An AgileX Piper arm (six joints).
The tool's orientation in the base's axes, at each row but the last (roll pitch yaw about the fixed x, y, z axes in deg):
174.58 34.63 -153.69
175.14 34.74 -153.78
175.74 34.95 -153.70
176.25 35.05 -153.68
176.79 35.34 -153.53
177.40 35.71 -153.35
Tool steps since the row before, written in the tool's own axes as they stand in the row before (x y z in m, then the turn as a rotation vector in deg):
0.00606 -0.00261 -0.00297 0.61 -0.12 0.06
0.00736 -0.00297 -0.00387 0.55 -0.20 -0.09
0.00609 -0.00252 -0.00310 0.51 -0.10 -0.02
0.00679 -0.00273 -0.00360 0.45 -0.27 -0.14
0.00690 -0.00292 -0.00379 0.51 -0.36 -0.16
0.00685 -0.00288 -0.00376 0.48 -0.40 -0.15
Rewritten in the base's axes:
-0.00457 -0.00547 -0.00121 -0.36 -0.31 -0.41
-0.00582 -0.00653 -0.00123 -0.35 -0.40 -0.25
-0.00475 -0.00541 -0.00111 -0.34 -0.28 -0.28
-0.00543 -0.00599 -0.00110 -0.27 -0.44 -0.16
-0.00552 -0.00624 -0.00104 -0.28 -0.55 -0.18
-0.00550 -0.00617 -0.00105 -0.23 -0.57 -0.17

